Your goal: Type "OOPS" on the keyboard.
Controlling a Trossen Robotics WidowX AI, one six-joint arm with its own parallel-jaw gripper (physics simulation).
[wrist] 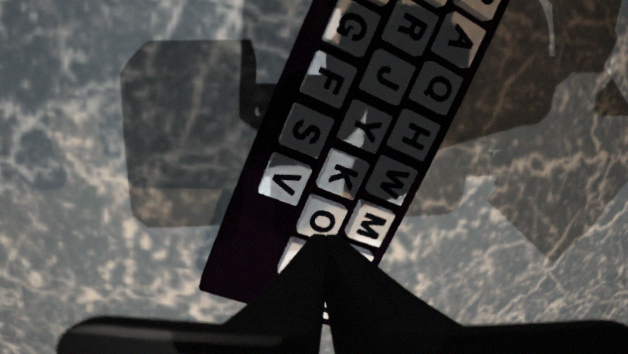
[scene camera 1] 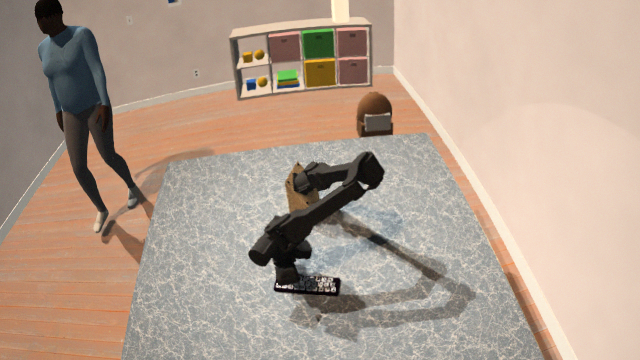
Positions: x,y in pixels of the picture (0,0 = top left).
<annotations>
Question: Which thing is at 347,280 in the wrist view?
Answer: The gripper.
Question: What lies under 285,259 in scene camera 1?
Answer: The gripper.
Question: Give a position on a black keyboard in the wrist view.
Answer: At 256,228
</annotations>
